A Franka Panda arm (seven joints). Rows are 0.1 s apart.
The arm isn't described. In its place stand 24 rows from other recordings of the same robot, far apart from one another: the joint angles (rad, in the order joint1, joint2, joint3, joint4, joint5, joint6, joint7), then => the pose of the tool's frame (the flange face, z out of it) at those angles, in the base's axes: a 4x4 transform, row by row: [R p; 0 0 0 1], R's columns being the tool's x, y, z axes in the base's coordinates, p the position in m.
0.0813, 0.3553, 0.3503, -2.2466, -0.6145, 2.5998, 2.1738 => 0.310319 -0.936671 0.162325 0.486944; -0.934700 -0.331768 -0.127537 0.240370; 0.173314 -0.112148 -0.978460 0.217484; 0 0 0 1
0.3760, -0.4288, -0.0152, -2.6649, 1.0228, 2.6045, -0.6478 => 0.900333 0.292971 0.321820 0.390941; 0.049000 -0.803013 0.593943 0.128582; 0.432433 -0.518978 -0.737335 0.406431; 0 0 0 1
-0.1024, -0.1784, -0.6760, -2.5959, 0.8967, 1.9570, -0.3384 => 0.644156 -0.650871 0.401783 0.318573; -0.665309 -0.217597 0.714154 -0.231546; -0.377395 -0.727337 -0.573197 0.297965; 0 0 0 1
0.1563, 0.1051, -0.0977, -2.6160, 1.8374, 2.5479, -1.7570 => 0.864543 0.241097 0.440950 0.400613; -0.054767 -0.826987 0.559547 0.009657; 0.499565 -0.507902 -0.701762 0.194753; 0 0 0 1
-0.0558, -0.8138, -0.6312, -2.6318, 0.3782, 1.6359, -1.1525 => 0.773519 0.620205 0.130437 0.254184; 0.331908 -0.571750 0.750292 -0.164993; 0.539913 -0.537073 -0.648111 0.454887; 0 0 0 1
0.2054, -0.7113, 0.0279, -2.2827, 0.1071, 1.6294, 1.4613 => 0.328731 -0.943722 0.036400 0.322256; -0.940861 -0.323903 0.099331 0.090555; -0.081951 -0.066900 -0.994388 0.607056; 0 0 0 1
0.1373, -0.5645, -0.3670, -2.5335, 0.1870, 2.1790, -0.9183 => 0.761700 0.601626 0.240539 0.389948; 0.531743 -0.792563 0.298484 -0.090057; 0.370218 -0.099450 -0.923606 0.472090; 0 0 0 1
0.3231, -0.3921, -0.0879, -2.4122, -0.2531, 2.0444, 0.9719 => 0.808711 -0.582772 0.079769 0.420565; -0.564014 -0.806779 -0.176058 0.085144; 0.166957 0.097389 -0.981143 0.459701; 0 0 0 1
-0.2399, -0.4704, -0.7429, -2.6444, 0.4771, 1.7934, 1.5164 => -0.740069 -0.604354 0.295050 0.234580; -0.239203 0.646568 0.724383 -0.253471; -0.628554 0.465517 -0.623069 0.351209; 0 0 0 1
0.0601, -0.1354, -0.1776, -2.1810, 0.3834, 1.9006, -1.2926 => 0.529391 0.845419 -0.070794 0.492130; 0.795820 -0.465949 0.386732 -0.032487; 0.293964 -0.261072 -0.919471 0.440753; 0 0 0 1
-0.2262, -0.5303, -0.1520, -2.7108, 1.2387, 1.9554, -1.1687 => 0.815249 0.374090 0.442070 0.358224; -0.177213 -0.565587 0.805423 -0.073227; 0.551330 -0.734961 -0.394801 0.410446; 0 0 0 1
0.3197, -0.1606, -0.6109, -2.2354, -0.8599, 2.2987, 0.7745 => 0.812053 -0.557143 0.173668 0.495023; -0.380912 -0.731479 -0.565548 -0.173217; 0.442125 0.393103 -0.806223 0.449671; 0 0 0 1
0.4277, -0.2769, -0.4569, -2.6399, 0.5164, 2.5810, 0.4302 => 0.658236 -0.711645 0.245536 0.429110; -0.742188 -0.558858 0.369910 -0.016150; -0.126025 -0.425722 -0.896035 0.344232; 0 0 0 1
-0.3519, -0.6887, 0.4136, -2.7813, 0.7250, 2.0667, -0.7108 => 0.946322 0.317855 0.058675 0.332853; 0.277731 -0.892480 0.355451 0.041612; 0.165348 -0.320075 -0.932852 0.386547; 0 0 0 1
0.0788, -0.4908, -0.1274, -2.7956, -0.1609, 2.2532, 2.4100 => -0.691529 -0.720591 -0.050362 0.346474; -0.717862 0.693320 -0.063095 -0.016644; 0.080383 -0.007479 -0.996736 0.342034; 0 0 0 1
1.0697, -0.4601, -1.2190, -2.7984, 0.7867, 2.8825, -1.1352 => 0.877003 0.298990 0.376127 0.381673; 0.070903 -0.854766 0.514148 -0.055742; 0.475225 -0.424240 -0.770831 0.262611; 0 0 0 1
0.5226, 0.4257, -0.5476, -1.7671, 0.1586, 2.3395, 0.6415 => 0.740360 -0.639223 0.207993 0.667036; -0.635172 -0.766526 -0.094837 0.021855; 0.220054 -0.061898 -0.973522 0.373337; 0 0 0 1
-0.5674, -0.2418, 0.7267, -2.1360, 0.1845, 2.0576, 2.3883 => -0.671110 -0.733513 0.107566 0.499383; -0.736203 0.676471 0.019771 0.108622; -0.087267 -0.065922 -0.994001 0.491683; 0 0 0 1
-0.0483, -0.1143, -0.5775, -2.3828, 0.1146, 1.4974, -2.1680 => 0.187064 0.856295 -0.481422 0.318130; 0.833225 0.121274 0.539471 -0.212209; 0.520330 -0.502048 -0.690800 0.329147; 0 0 0 1
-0.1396, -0.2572, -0.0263, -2.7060, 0.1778, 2.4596, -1.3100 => 0.531937 0.845952 0.037519 0.391881; 0.838801 -0.532475 0.113507 -0.065273; 0.116000 -0.028908 -0.992828 0.310722; 0 0 0 1
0.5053, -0.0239, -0.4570, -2.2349, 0.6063, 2.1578, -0.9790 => 0.782144 0.623020 0.009871 0.517069; 0.541206 -0.687114 0.484739 0.047567; 0.308784 -0.373793 -0.874603 0.380866; 0 0 0 1
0.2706, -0.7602, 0.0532, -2.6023, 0.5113, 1.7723, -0.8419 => 0.540759 0.823606 -0.171036 0.287714; 0.797819 -0.437733 0.414577 0.142830; 0.266580 -0.360642 -0.893797 0.491402; 0 0 0 1
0.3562, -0.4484, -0.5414, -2.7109, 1.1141, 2.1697, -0.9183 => 0.943036 0.172213 0.284649 0.379391; -0.156485 -0.525434 0.836320 -0.023750; 0.293590 -0.833224 -0.468555 0.359718; 0 0 0 1
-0.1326, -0.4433, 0.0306, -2.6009, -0.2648, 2.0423, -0.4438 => 0.876772 0.464846 -0.123242 0.377088; 0.429486 -0.872173 -0.234213 -0.053471; -0.216361 0.152421 -0.964342 0.395228; 0 0 0 1
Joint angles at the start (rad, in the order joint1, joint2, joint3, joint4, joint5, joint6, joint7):
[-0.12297 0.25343 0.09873 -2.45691 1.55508 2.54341 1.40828]
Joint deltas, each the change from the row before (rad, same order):
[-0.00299 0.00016 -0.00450 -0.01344 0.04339 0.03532 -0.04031]
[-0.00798 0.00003 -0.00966 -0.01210 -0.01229 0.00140 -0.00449]
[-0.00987 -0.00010 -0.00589 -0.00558 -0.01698 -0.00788 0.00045]
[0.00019 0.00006 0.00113 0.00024 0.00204 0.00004 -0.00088]
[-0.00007 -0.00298 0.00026 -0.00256 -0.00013 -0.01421 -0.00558]
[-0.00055 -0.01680 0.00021 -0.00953 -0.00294 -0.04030 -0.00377]
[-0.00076 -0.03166 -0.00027 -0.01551 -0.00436 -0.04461 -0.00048]
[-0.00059 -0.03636 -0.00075 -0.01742 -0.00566 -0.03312 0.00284]
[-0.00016 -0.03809 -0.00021 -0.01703 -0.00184 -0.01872 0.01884]
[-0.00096 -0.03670 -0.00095 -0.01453 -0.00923 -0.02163 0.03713]
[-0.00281 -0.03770 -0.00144 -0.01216 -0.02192 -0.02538 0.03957]
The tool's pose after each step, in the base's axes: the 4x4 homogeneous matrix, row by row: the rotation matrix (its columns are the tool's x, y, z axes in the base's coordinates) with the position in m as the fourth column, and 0 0 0 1 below. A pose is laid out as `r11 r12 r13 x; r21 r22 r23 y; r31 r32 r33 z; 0 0 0 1`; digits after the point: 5 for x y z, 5 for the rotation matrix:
-0.85918 -0.34671 0.37629 0.44505; -0.10162 0.83640 0.53861 -0.02906; -0.50147 0.42453 -0.75386 0.17495; 0 0 0 1
-0.86450 -0.33997 0.37022 0.43922; -0.10392 0.84154 0.53011 -0.03701; -0.49177 0.41980 -0.76284 0.17154; 0 0 0 1
-0.86686 -0.34012 0.36452 0.43648; -0.10665 0.84073 0.53085 -0.04282; -0.48702 0.42129 -0.76507 0.17000; 0 0 0 1
-0.86651 -0.34047 0.36503 0.43661; -0.10635 0.84041 0.53141 -0.04223; -0.48770 0.42165 -0.76443 0.17004; 0 0 0 1
-0.86326 -0.35082 0.36291 0.43617; -0.10985 0.83232 0.54330 -0.04017; -0.49266 0.42914 -0.75705 0.17047; 0 0 0 1
-0.85496 -0.37350 0.35992 0.43516; -0.11175 0.81024 0.57535 -0.03482; -0.50652 0.45168 -0.73446 0.17480; 0 0 0 1
-0.84278 -0.39949 0.36073 0.43357; -0.11195 0.78562 0.60850 -0.02928; -0.52649 0.47244 -0.70683 0.18398; 0 0 0 1
-0.83101 -0.42084 0.36376 0.43135; -0.11228 0.76738 0.63128 -0.02547; -0.54481 0.48376 -0.68496 0.19458; 0 0 0 1
-0.82604 -0.42320 0.37223 0.42910; -0.09957 0.75963 0.64269 -0.02322; -0.55475 0.49383 -0.66962 0.20583; 0 0 0 1
-0.82764 -0.41619 0.37657 0.42733; -0.07918 0.75080 0.65577 -0.02124; -0.55565 0.51292 -0.65434 0.21704; 0 0 0 1
-0.82806 -0.41688 0.37488 0.42611; -0.06835 0.73873 0.67052 -0.01977; -0.55646 0.52961 -0.64021 0.22921; 0 0 0 1

